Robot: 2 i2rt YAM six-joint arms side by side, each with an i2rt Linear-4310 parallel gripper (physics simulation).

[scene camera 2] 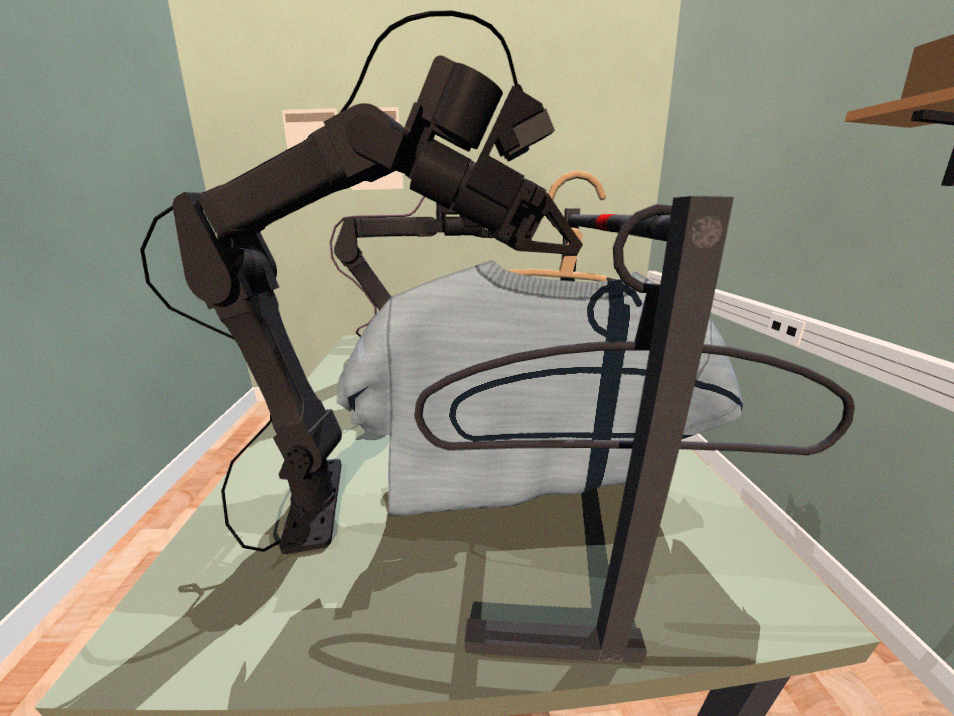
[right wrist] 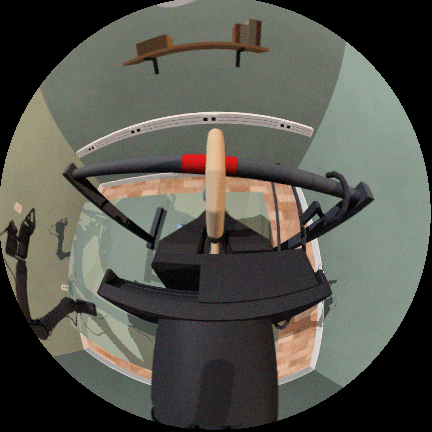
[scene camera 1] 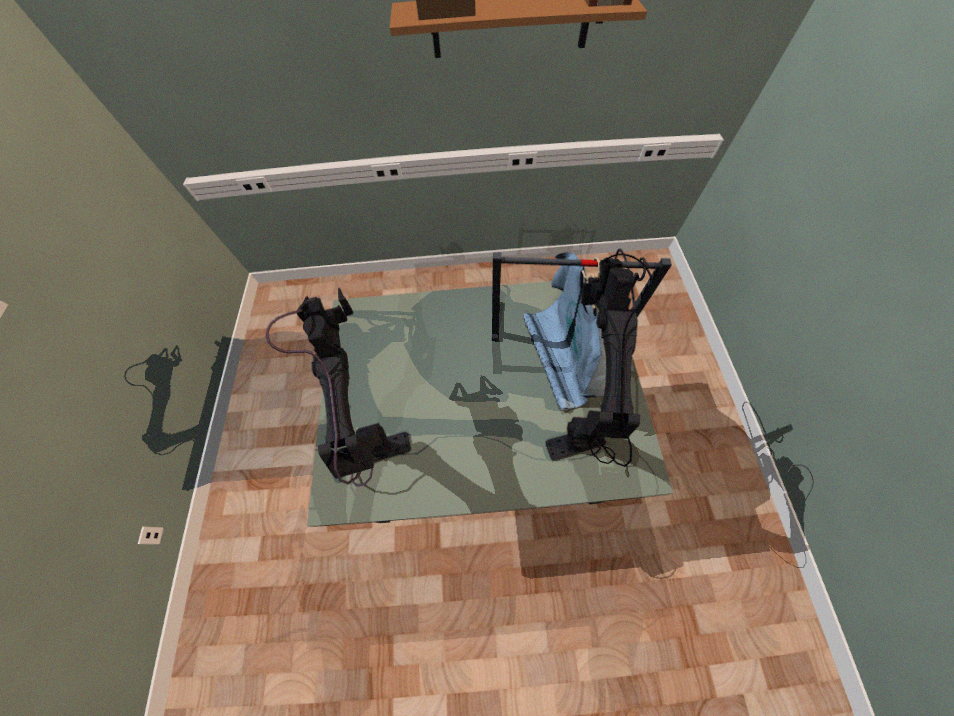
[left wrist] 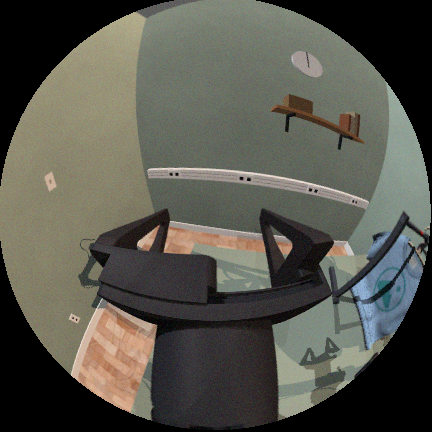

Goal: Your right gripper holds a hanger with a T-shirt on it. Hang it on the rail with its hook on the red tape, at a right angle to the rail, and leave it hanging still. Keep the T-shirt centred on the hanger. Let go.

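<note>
My right gripper [scene camera 1: 589, 291] [scene camera 2: 574, 245] [right wrist: 214, 212] is shut on the neck of the wooden hanger [scene camera 2: 568, 264] [right wrist: 215, 185]. In the right wrist view the hook crosses above the rail [scene camera 1: 539, 261] [scene camera 2: 638, 224] [right wrist: 125, 165] at about a right angle, over the right part of the red tape [scene camera 1: 589, 262] [scene camera 2: 606, 221] [right wrist: 192, 163]. In scene camera 2 the hook's tip is above the tape, apart from it. The T-shirt [scene camera 1: 566, 346] [scene camera 2: 477, 369] [left wrist: 392, 300] hangs on the hanger, grey-blue, its collar around the neck. My left gripper [scene camera 1: 346, 303] [left wrist: 214, 213] is open and empty, far from it.
A dark hanger [scene camera 2: 849, 408] [right wrist: 346, 187] hangs on the rail near the rack's end post [scene camera 2: 655, 431] [right wrist: 325, 217], in front of the T-shirt in scene camera 2. The other post [scene camera 1: 497, 300] [right wrist: 110, 205] stands at the rail's far end. A shelf [scene camera 1: 524, 13] is on the wall.
</note>
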